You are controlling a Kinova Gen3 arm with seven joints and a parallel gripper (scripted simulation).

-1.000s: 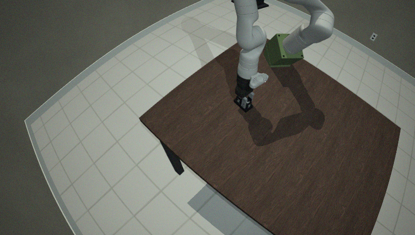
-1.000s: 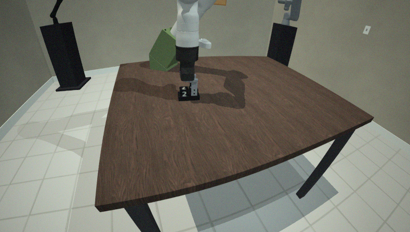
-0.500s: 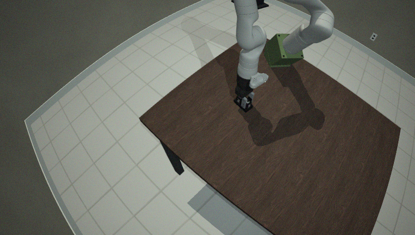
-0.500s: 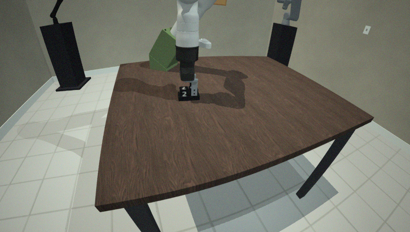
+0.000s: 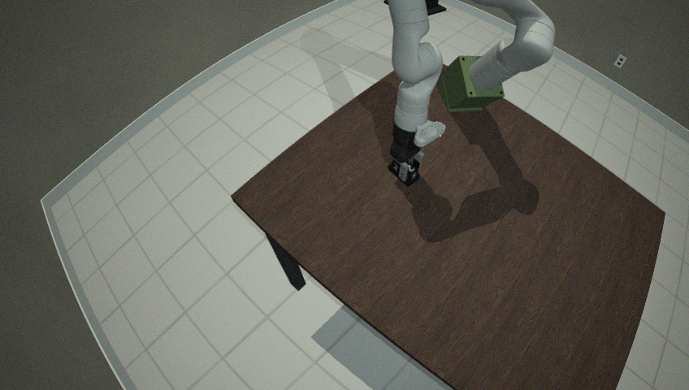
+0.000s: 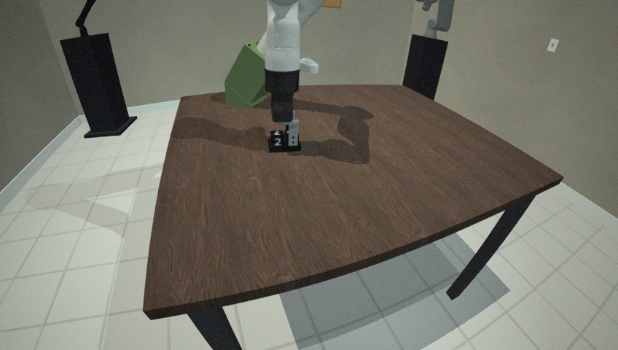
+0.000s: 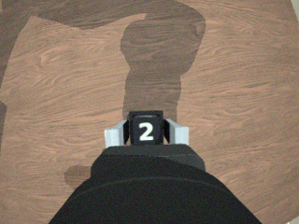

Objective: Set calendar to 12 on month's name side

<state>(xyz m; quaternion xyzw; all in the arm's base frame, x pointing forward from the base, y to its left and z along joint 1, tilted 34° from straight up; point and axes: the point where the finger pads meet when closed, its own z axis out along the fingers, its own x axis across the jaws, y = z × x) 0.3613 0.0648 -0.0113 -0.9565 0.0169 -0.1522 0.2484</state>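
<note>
Right now the black tray is 3 cm below my hand and 2 cm to the right of it.
</note>
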